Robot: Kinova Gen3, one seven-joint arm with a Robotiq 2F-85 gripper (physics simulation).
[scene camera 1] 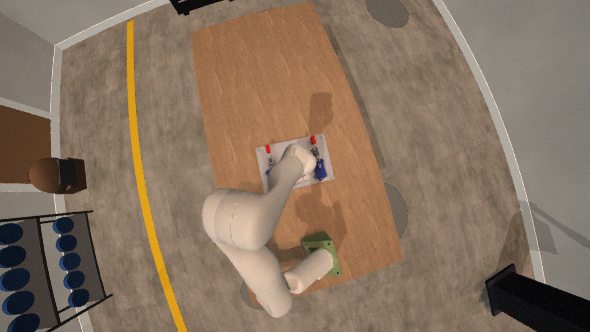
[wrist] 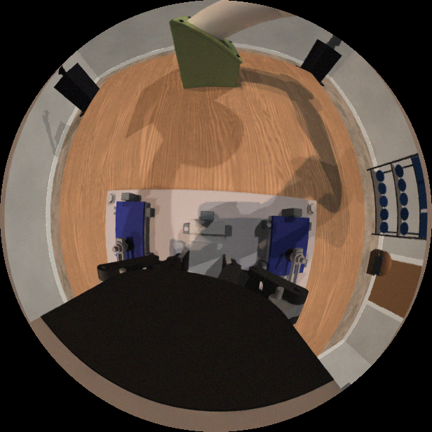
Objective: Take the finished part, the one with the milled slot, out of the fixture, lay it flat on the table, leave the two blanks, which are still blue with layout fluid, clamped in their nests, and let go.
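Frame: origin at the arm's base, x ahead, y left, z up, level; centimetres.
Seen in the pictures: arm's base, origin of its link: [scene camera 1: 323, 257].
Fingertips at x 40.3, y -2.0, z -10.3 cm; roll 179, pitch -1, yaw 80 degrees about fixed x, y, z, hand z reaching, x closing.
Offsets run from my fingertips to a thing's top centre. Level surfaces: height alone.
The finished part [wrist: 207, 250], pale grey with a slot line across it, lies in the middle nest of the fixture plate [wrist: 167, 202] [scene camera 1: 280, 148]. My gripper [wrist: 205, 260] is shut on it, with a dark finger at each side; its near end is hidden by the gripper. In the scene view the arm hides the gripper. One blue blank {dx -3.5, dy -10.6, dz -0.6 cm} [wrist: 131, 220] [scene camera 1: 320, 170] sits in the nest at the left of the wrist view, under a clamp arm. The other blue blank [wrist: 289, 237] sits in the right nest, also under a clamp arm; in the scene view it is mostly hidden.
Red clamp handles {dx +13.0, dy +9.5, dz +2.0 cm} [scene camera 1: 268, 149] {dx +10.3, dy -12.4, dz +1.4 cm} [scene camera 1: 313, 140] stand near the plate's far edge. The wooden table {dz -3.7 cm} [scene camera 1: 260, 75] [wrist: 270, 165] extends around the fixture. The green arm base [scene camera 1: 320, 241] [wrist: 207, 65] stands on the table. A rack with blue items [scene camera 1: 39, 250] stands off the table.
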